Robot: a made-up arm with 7 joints.
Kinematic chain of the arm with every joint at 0, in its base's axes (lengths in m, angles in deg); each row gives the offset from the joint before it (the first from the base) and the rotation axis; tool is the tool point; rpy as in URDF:
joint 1: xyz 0 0 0.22 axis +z
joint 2: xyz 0 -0.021 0.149 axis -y
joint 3: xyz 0 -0.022 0.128 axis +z
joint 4: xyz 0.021 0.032 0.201 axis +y
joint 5: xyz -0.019 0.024 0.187 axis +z
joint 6: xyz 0 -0.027 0.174 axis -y
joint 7: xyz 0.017 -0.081 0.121 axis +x
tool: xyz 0 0 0 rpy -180 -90 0
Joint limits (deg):
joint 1: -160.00..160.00
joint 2: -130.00..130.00
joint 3: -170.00..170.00
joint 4: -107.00..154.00
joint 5: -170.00..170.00
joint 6: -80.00..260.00
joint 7: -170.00..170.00
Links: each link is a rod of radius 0.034 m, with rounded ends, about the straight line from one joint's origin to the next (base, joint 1, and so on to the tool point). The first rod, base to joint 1, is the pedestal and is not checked.
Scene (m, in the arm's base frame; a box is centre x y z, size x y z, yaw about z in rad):
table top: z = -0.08
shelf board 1: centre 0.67 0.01 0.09 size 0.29 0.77 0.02 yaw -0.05
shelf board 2: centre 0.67 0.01 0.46 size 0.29 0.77 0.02 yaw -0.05
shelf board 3: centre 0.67 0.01 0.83 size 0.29 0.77 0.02 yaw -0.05
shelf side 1: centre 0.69 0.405 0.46 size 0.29 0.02 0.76 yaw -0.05
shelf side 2: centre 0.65 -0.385 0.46 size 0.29 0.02 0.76 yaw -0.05
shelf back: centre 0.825 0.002 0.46 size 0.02 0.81 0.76 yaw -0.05
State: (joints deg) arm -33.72 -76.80 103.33 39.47 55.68 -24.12 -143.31
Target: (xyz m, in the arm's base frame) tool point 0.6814 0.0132 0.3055
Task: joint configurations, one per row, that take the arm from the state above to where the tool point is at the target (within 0.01 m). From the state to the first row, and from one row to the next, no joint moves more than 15 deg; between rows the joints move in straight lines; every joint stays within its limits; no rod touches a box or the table.
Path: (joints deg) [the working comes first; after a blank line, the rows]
Joints at the target: -34.53 -97.90 86.70 48.44 50.75 -24.56 -143.31
Straight joint move there: touches shelf board 2.

1: -40.64 -79.60 106.66 51.50 55.13 -30.53 -143.31
2: -47.55 -82.40 109.99 63.52 54.59 -36.94 -143.31
3: -54.47 -85.19 113.32 75.55 54.04 -43.35 -143.31
4: -61.39 -87.99 116.65 87.57 53.50 -49.76 -143.31
5: -64.44 -90.47 102.87 93.05 49.53 -51.28 -143.31
6: -67.49 -92.95 89.08 98.53 45.56 -52.81 -143.31
7: -70.54 -95.43 75.30 104.01 41.59 -54.33 -143.31
8: -61.54 -96.05 78.15 90.12 43.88 -46.89 -143.31
9: -52.54 -96.66 81.00 76.23 46.17 -39.44 -143.31
10: -43.54 -97.28 83.85 62.33 48.46 -32.00 -143.31
11: -34.53 -97.90 86.70 48.44 50.75 -24.56 -143.31

